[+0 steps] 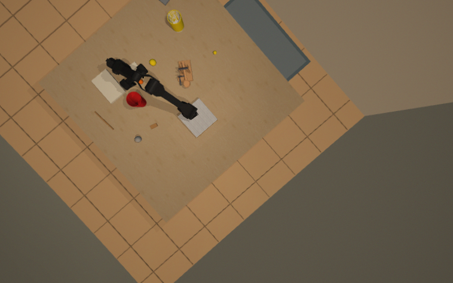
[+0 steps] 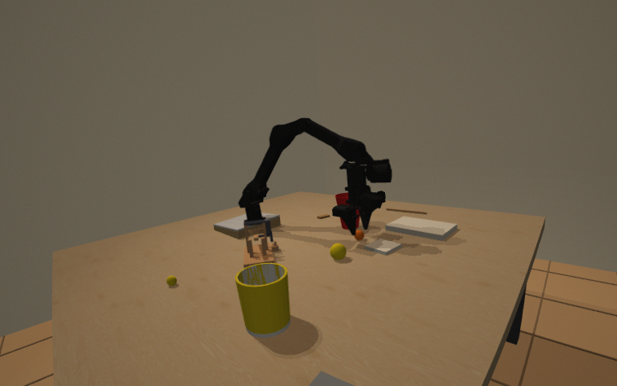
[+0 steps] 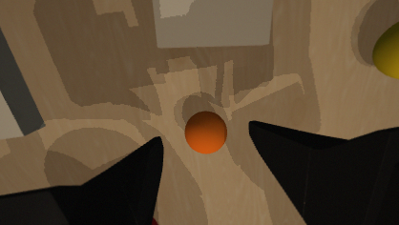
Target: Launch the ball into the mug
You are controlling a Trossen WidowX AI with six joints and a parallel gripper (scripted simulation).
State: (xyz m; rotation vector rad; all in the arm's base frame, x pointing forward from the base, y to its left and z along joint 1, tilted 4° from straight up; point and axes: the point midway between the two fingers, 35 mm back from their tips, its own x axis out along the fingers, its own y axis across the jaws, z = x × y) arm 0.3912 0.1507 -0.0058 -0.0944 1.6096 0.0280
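The orange ball is 10 mm below my gripper tip. The rest, counted from my gripper tip: white slab 190 mm to the left, 100 mm ahead, 20 mm below; larger yellow ball 150 mm to the right, 50 mm ahead; red cup 120 mm behind, 80 mm to the left.
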